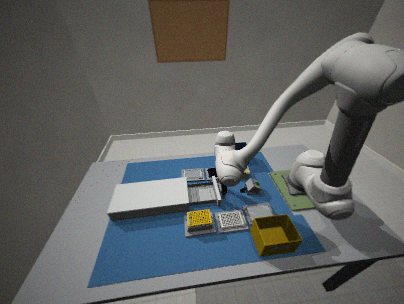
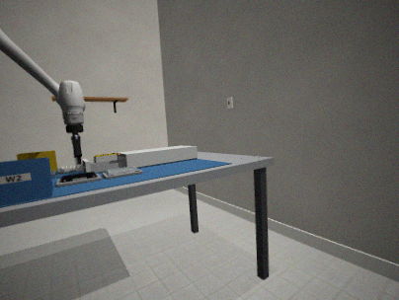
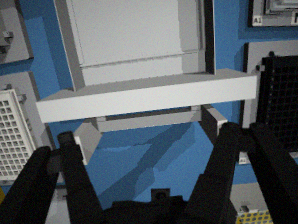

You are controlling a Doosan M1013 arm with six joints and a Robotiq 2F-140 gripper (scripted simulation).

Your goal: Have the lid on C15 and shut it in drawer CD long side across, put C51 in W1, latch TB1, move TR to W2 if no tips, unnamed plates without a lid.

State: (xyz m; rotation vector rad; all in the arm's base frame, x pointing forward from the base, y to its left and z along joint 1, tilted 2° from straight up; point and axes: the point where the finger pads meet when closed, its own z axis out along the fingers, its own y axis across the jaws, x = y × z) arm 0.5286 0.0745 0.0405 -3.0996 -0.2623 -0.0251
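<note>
The plate lid lies 220 mm behind my hand, 140 mm to the left of it and 30 mm below it. Round my hand: black plate (180 mm to the right, 30 mm below, 10 mm ahead); drawer (140 mm ahead, 20 mm to the left, 20 mm below); white plate (190 mm to the left, 50 mm behind, 30 mm below).
</note>
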